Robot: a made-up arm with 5 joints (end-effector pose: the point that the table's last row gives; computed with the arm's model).
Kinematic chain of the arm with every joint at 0, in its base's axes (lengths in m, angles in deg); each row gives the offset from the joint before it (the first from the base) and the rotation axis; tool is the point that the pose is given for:
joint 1: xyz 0 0 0.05 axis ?
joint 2: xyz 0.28 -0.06 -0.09 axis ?
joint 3: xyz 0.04 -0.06 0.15 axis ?
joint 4: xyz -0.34 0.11 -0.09 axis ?
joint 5: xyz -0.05 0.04 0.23 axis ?
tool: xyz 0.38 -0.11 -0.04
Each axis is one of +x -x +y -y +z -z.
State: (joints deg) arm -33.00 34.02 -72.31 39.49 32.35
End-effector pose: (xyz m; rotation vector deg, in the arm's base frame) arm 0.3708 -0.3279 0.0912 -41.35 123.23 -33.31
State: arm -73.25 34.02 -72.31 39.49 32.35
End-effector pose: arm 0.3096 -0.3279 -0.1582 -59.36 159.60 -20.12
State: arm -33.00 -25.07 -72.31 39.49 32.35
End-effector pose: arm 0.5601 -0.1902 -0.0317 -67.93 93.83 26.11
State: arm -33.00 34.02 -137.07 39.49 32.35
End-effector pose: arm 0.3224 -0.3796 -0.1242 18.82 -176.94 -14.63
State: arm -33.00 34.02 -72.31 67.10 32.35
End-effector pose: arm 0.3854 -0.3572 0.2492 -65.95 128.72 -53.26
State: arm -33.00 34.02 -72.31 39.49 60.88
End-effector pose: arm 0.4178 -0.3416 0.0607 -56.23 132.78 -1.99
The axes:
joint 1: -y
joint 2: -z
joint 3: -y
joint 4: -z
joint 5: -x

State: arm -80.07 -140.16 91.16 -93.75 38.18
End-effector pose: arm -0.2074 -0.4385 -0.1227 77.01 -112.37 7.23
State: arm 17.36 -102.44 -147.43 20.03 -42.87
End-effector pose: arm 0.3051 0.0426 0.1961 -93.82 55.84 -13.90
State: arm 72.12 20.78 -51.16 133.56 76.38
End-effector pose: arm -0.6063 -0.1704 0.3360 -1.27 92.20 -99.37
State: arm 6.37 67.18 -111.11 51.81 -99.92
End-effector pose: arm 0.1684 -0.2071 0.1703 57.72 24.75 -155.31
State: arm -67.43 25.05 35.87 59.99 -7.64
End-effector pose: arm -0.0094 -0.2192 0.0586 -28.61 13.15 -74.07
